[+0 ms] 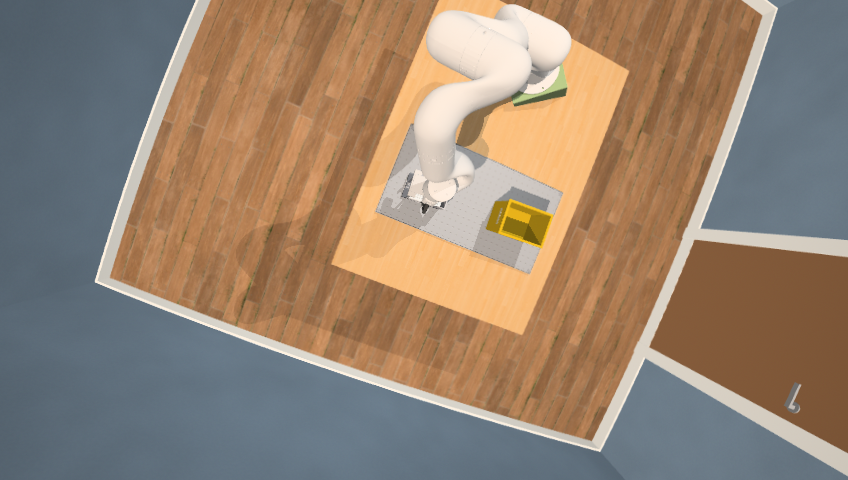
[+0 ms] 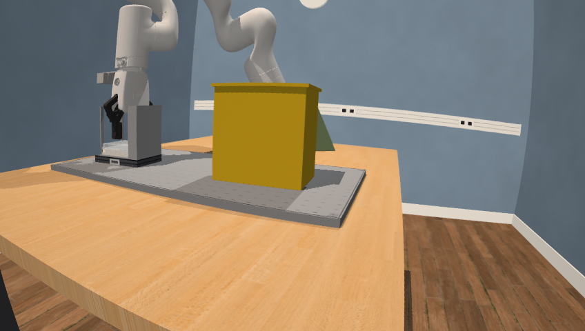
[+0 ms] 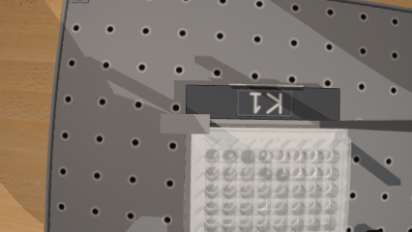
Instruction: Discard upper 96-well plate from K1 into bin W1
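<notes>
The clear 96-well plate lies 3 cm below my hand. From my hand the other things lie so: yellow plastics bin W1 (2 cm ahead, 36 cm to the left, 2 cm above); then grey wall (7 cm to the left, 1 cm above).
</notes>
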